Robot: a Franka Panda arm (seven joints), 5 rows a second.
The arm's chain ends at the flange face. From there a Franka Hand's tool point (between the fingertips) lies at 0.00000 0.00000 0.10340 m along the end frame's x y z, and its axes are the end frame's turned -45 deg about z.
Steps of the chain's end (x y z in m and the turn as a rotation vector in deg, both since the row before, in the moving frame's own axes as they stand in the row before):
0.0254 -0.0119 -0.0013 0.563 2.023 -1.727
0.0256 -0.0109 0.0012 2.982 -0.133 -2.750
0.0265 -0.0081 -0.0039 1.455 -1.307 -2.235
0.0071 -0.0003 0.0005 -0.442 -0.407 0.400
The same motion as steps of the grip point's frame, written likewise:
0.0297 0.0114 -0.0014 -1.032 1.829 -1.727
0.0293 0.0063 0.0011 2.203 2.015 -2.750
0.0246 0.0095 -0.0040 1.953 0.105 -2.235
0.0041 0.0048 0.0005 -0.025 -0.600 0.400

